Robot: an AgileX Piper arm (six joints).
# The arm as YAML. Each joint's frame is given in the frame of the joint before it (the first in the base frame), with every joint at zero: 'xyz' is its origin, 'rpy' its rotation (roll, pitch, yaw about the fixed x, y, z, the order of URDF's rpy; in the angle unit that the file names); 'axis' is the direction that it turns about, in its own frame. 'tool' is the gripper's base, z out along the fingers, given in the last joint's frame.
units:
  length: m
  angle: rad
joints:
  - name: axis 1
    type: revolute
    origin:
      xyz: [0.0, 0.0, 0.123]
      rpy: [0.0, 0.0, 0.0]
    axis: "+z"
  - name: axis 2
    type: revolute
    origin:
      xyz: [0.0, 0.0, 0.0]
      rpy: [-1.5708, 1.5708, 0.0]
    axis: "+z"
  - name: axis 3
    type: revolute
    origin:
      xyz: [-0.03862, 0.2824, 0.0]
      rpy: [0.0, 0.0, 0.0]
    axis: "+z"
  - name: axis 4
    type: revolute
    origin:
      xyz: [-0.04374, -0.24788, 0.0]
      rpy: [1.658, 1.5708, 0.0]
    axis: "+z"
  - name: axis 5
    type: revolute
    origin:
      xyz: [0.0, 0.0, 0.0]
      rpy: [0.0, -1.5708, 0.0]
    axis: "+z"
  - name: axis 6
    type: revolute
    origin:
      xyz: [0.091, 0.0, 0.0]
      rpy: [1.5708, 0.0, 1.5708]
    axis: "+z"
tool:
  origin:
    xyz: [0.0, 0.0, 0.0]
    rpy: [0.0, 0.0, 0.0]
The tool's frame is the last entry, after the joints.
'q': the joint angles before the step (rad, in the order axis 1, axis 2, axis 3, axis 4, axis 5, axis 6). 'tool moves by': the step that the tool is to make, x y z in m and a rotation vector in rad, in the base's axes. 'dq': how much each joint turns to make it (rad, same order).
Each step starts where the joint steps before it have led.
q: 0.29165 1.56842 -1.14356 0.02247 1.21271 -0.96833
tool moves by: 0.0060 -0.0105 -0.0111 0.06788 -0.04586 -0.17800
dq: -0.05599 -0.00007 0.04805 0.05385 -0.11446 0.09794
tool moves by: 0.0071 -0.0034 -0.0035 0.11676 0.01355 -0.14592
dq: -0.04996 0.01753 -0.00011 0.12394 -0.03429 0.04456
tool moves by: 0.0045 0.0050 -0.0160 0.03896 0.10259 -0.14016
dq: -0.00005 0.05705 -0.00027 0.05104 0.01291 0.12414
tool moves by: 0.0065 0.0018 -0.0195 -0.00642 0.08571 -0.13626
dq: -0.00010 0.06515 0.00020 0.00913 -0.00971 0.13300
